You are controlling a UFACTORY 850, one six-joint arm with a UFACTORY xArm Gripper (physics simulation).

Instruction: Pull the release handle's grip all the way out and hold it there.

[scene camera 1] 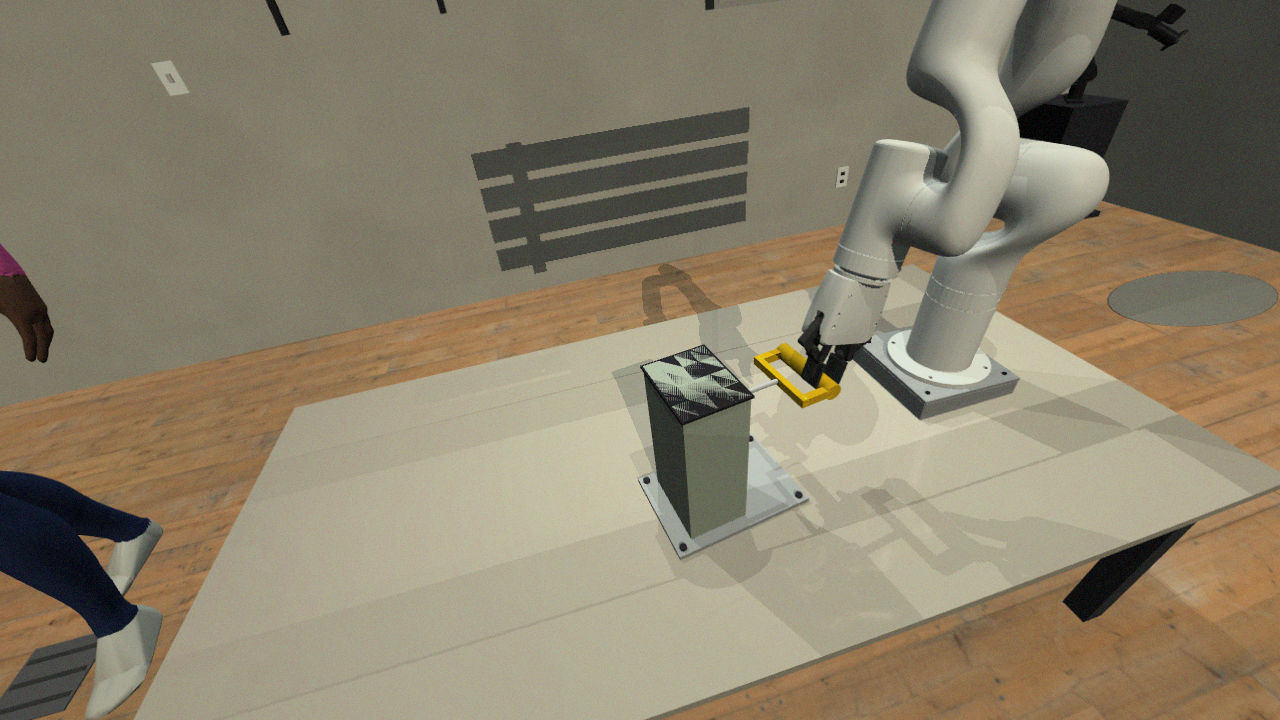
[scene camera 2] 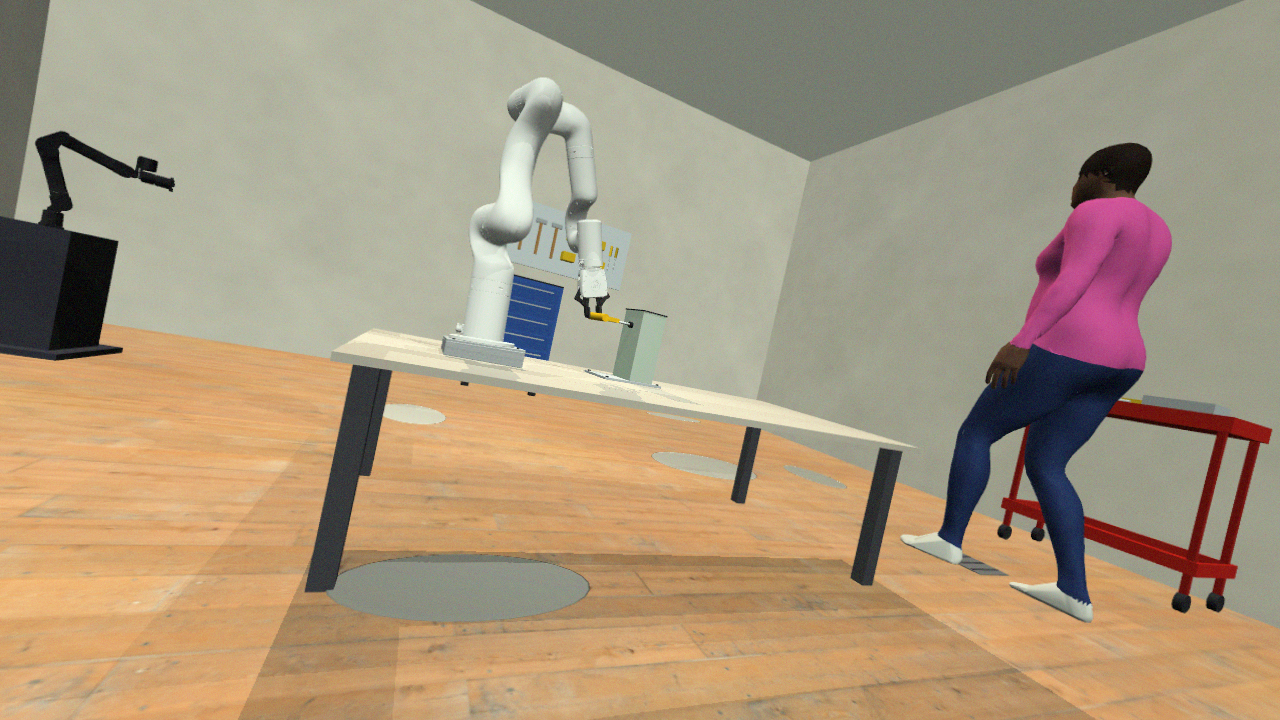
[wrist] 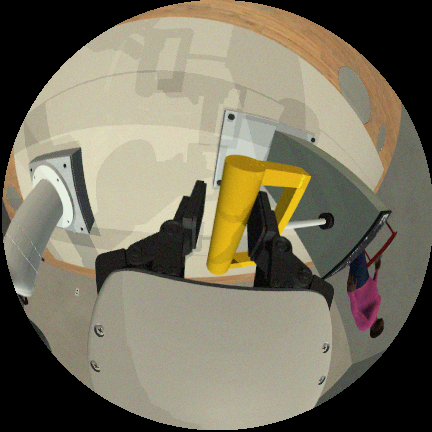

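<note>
The release handle is a yellow frame whose thick round grip [scene camera 1: 793, 358] [scene camera 2: 605, 317] [wrist: 231, 215] lies on the side away from the grey-green box [scene camera 1: 716, 474] [scene camera 2: 639, 349] [wrist: 320, 200]. A thin white rod [scene camera 1: 763, 385] [wrist: 307, 223] shows between the frame and the box's side. My gripper [scene camera 1: 823, 376] [scene camera 2: 595, 311] [wrist: 228, 200] is shut on the grip, with one black finger on each side of it. The right finger passes through the frame's opening in the wrist view and hides part of the frame. The handle is held level above the table.
The box stands on a light base plate [scene camera 1: 780, 503] [wrist: 245, 135], bolted to the table [scene camera 1: 402, 537] [scene camera 2: 716, 407]. The arm's own base [scene camera 1: 971, 392] [scene camera 2: 483, 351] is beside the handle. A person in pink [scene camera 2: 1105, 277] [wrist: 367, 300] stands past the table's far end, near a red cart [scene camera 2: 1209, 483].
</note>
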